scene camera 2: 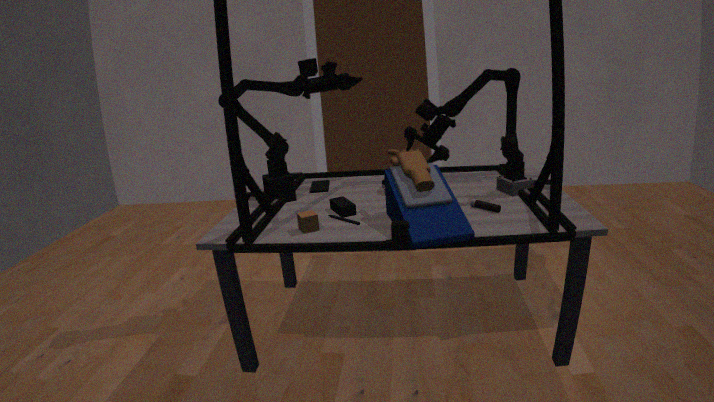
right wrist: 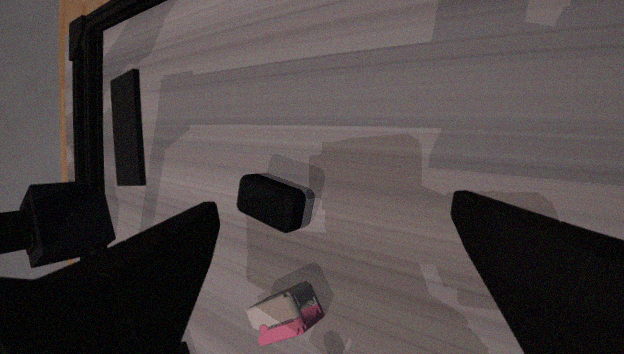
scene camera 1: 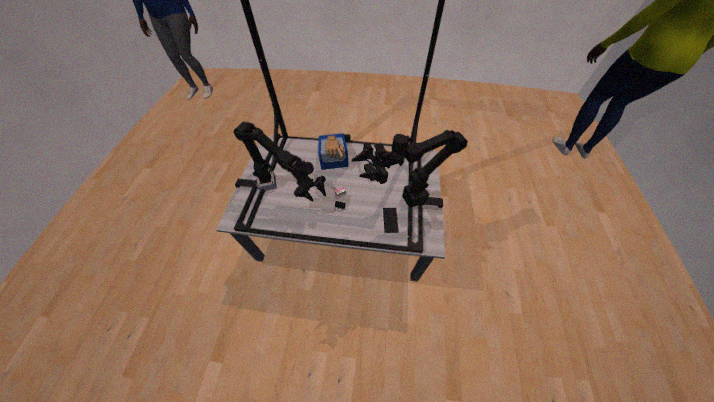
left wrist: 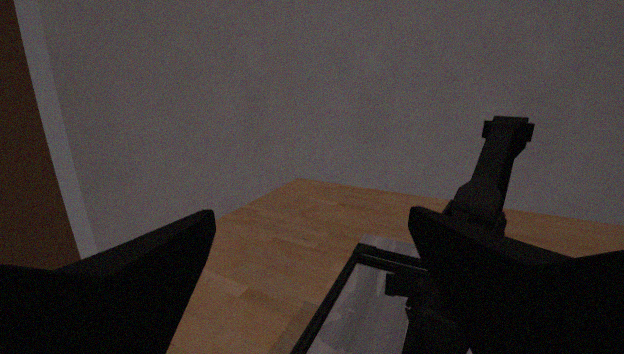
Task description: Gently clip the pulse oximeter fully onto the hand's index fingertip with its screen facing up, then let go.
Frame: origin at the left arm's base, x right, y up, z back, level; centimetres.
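Seen in the pictures: left gripper, fingertip midpoint: [scene camera 2: 357, 79] [scene camera 1: 355, 168] [left wrist: 313, 218]; right gripper, fingertip midpoint: [right wrist: 335, 208] [scene camera 1: 319, 198]; left arm's base at its link origin: [scene camera 2: 277, 175] [right wrist: 29, 228] [scene camera 1: 416, 190]; right arm's base at its link origin: [scene camera 2: 515, 178] [scene camera 1: 265, 178].
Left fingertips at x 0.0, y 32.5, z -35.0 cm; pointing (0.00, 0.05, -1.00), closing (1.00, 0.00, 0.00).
Pixels of each thing's top centre, then the offset from my left fingertips to it. "spot": a spot on its surface instead.
- white block at its top centre: [right wrist: 271, 323] [scene camera 1: 340, 190] dx +19.9, dy -38.8, dz -2.1 cm
- grey pad at a spot on its surface: [scene camera 2: 440, 198] spot: dx +57.0, dy -33.3, dz +1.9 cm
- black rounded box at its top centre: [right wrist: 260, 203] [scene camera 1: 339, 203] dx +11.3, dy -38.7, dz -5.3 cm
- dark flat slab at its top centre: [right wrist: 123, 130] [scene camera 2: 319, 185] [scene camera 1: 390, 219] dx -6.8, dy -41.2, dz +16.9 cm
- wooden cube at its top centre: [scene camera 2: 307, 213] dx +36.6, dy -37.0, dz +34.9 cm
- black box at its top centre: [scene camera 2: 342, 201] [scene camera 1: 371, 169] dx +27.2, dy -38.5, dz +20.2 cm
- pen at its top centre: [scene camera 2: 342, 217] dx +35.1, dy -41.0, dz +23.3 cm
- dark cylinder at its top centre: [scene camera 2: 485, 201] dx +52.9, dy -39.2, dz -18.4 cm
The pulse oximeter, a small pink and white block [scene camera 1: 340, 191] [right wrist: 285, 315], lies on the table between the arms. The tan hand [scene camera 1: 334, 146] [scene camera 2: 415, 167] rests on a grey pad [scene camera 2: 440, 198] on a blue wedge [scene camera 1: 334, 165] [scene camera 2: 440, 232]. In scene camera 1 its fingers point to the front; the index fingertip is too small to tell apart. My right gripper [scene camera 1: 318, 197] [right wrist: 335, 208] is open and empty above the table; in its wrist view the oximeter shows low between the fingers, farther off. My left gripper [scene camera 1: 357, 168] [left wrist: 313, 218] is open and empty, high up to the right of the wedge in scene camera 1.
A black rounded box [scene camera 1: 340, 205] [right wrist: 270, 202] lies near the oximeter. A dark flat slab [scene camera 1: 390, 220] [scene camera 2: 319, 186] [right wrist: 128, 127] lies farther off. Scene camera 2 also shows a wooden cube [scene camera 2: 307, 221], a black box [scene camera 2: 342, 206], a pen [scene camera 2: 345, 219] and a dark cylinder [scene camera 2: 486, 205].
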